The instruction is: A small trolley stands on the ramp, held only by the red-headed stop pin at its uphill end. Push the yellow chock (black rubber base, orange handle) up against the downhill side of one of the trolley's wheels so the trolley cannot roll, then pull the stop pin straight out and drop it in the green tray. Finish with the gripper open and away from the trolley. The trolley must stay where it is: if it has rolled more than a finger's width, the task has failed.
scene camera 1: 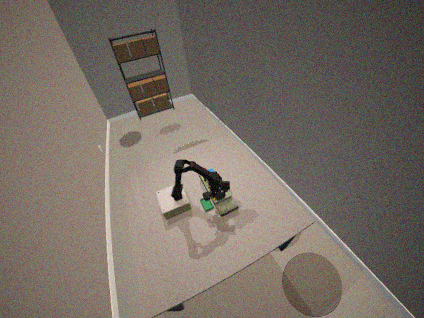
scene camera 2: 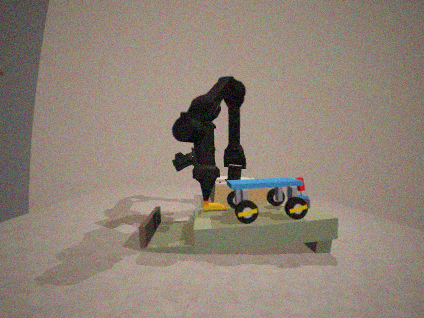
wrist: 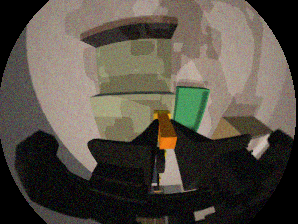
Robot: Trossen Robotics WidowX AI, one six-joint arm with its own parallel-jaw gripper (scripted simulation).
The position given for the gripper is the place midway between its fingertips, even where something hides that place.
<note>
The gripper (scene camera 2: 205,200) carries a yellow chock. Further things: a trolley (scene camera 2: 295,207) and a green tray (wrist: 190,101).
The gripper shows as well in the wrist view (wrist: 163,122).
</note>
